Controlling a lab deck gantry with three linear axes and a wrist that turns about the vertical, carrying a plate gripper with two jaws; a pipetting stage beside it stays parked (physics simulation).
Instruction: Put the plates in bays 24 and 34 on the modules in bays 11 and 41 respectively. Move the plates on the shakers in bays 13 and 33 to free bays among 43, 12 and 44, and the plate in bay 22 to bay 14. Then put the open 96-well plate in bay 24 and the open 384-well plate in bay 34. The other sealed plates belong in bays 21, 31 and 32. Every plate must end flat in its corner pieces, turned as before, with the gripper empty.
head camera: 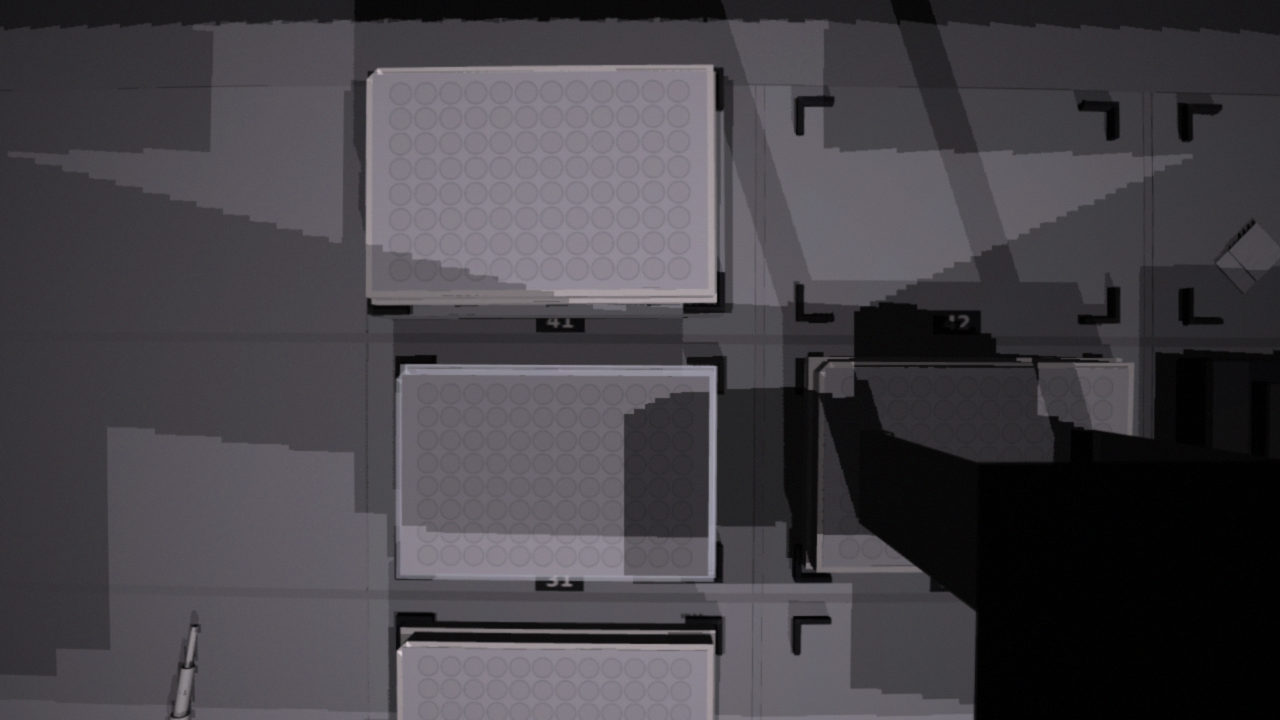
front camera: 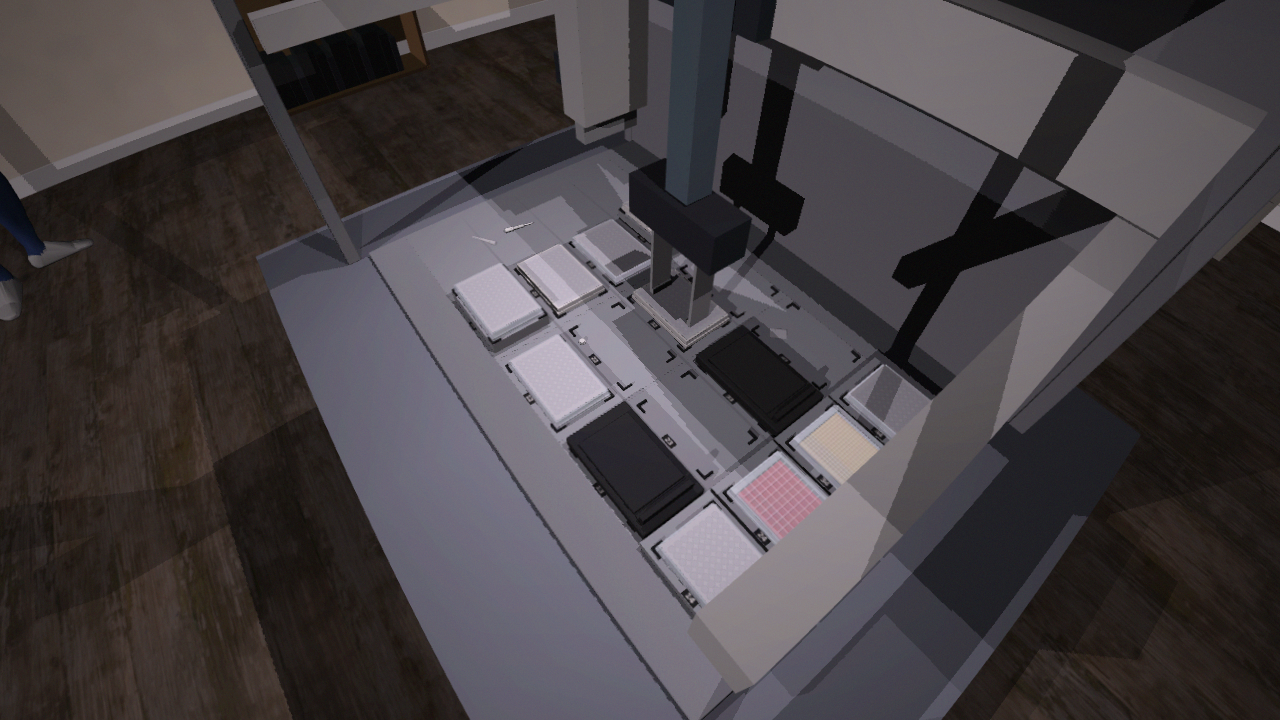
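Seen in the pictures: gripper, fingertip midpoint: [head camera: 976, 476] [front camera: 678, 303]; robot's base at its link origin: [front camera: 457, 299].
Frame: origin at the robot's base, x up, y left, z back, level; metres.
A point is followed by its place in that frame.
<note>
My gripper [front camera: 680, 308] @(x 0.015, y 0.257, z -0.228 m) is lowered at the plate [front camera: 669, 325] @(x 0.013, y 0.220, z -0.252 m) [head camera: 1084, 386] @(x 0.016, y 0.292, z -0.270 m) in bay 32; whether its jaws clamp it cannot be told. Its dark body hides part of this plate in the head view. Pale plates stand in bay 21 [front camera: 554, 273] @(x 0.014, y 0.145, z -0.058 m) [head camera: 537, 689] @(x 0.014, y 0.173, z -0.057 m), bay 31 [front camera: 608, 246] @(x 0.014, y 0.250, z -0.058 m) [head camera: 501, 465] @(x 0.014, y 0.261, z -0.043 m), raised in bay 41 [head camera: 537, 179] @(x 0.033, y 0.366, z -0.060 m) and raised in bay 11 [front camera: 496, 300] @(x 0.033, y 0.038, z -0.072 m). Others are in bay 12 [front camera: 556, 380] @(x 0.014, y 0.037, z -0.235 m), bay 14 [front camera: 711, 550] @(x 0.029, y 0.044, z -0.534 m) and bay 44 [front camera: 886, 394] @(x 0.029, y 0.364, z -0.528 m). The pink-welled plate [front camera: 778, 495] @(x 0.025, y 0.149, z -0.534 m) sits in bay 24, the yellow-welled plate [front camera: 836, 443] @(x 0.029, y 0.253, z -0.533 m) in bay 34.
Black shakers [front camera: 635, 465] @(x 0.024, y 0.043, z -0.402 m) [front camera: 759, 377] @(x 0.024, y 0.251, z -0.402 m) in bays 13 and 33 bear no plate. Corner pieces mark bays 22, 23, 42 and 43. A pen-like item [front camera: 519, 227] @(x 0.003, y 0.164, z 0.090 m) [head camera: 183, 671] @(x 0.005, y 0.172, z 0.092 m) lies left of the bays. A small pale piece [front camera: 778, 333] @(x 0.001, y 0.346, z -0.354 m) [head camera: 1248, 257] @(x 0.001, y 0.346, z -0.353 m) lies by bay 43.
</note>
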